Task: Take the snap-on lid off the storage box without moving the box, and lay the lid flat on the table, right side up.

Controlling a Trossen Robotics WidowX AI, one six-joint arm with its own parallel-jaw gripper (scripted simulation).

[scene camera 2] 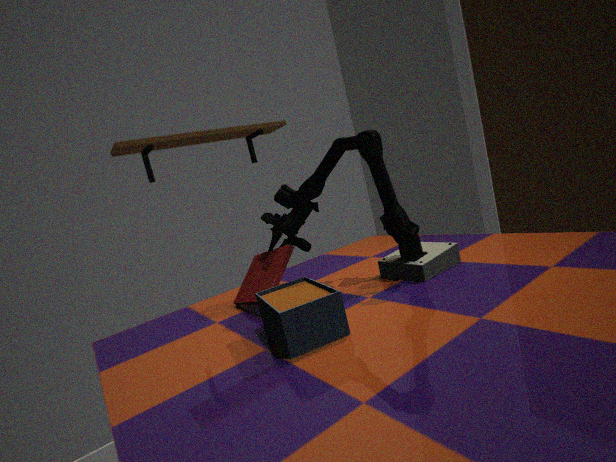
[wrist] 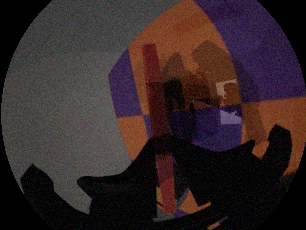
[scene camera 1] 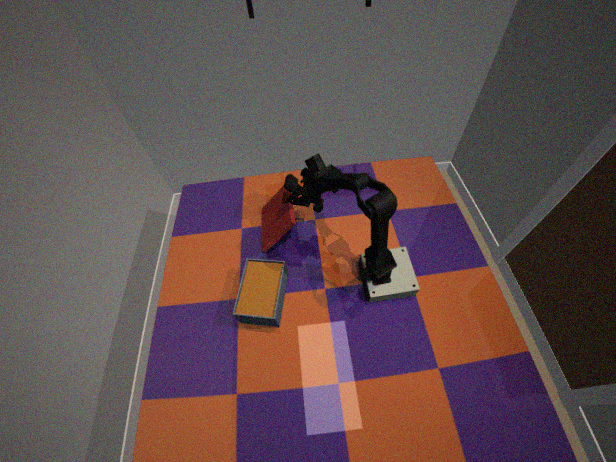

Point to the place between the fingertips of the gripper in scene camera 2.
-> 271,253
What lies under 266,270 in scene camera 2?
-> A red lid.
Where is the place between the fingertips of the gripper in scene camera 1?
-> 289,202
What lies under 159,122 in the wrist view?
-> A red lid.
